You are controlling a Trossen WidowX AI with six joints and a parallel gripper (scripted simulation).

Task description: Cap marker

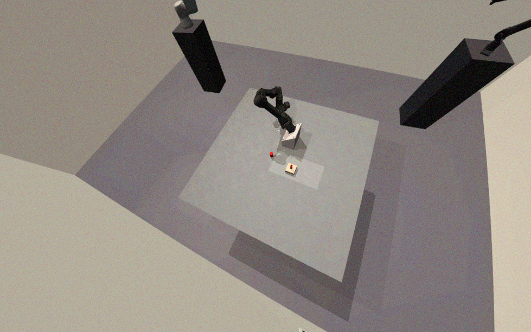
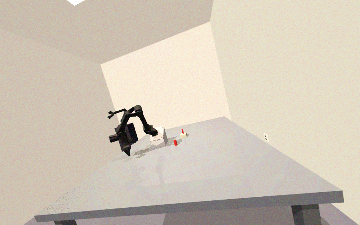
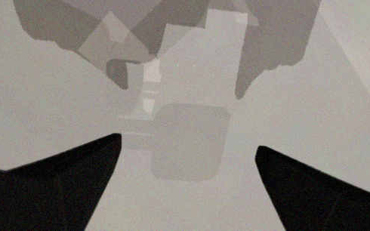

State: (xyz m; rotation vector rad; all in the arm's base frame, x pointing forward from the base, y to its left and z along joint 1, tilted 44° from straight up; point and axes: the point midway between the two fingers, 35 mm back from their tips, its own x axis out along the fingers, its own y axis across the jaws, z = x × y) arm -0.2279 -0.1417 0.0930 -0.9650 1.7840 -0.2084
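Now: gripper tip 430 mm short of the red cap, 40 mm to the right of it and 10 mm above it. Round my gripper tip: holder block: 510 mm ahead, 220 mm to the left, 20 mm below.
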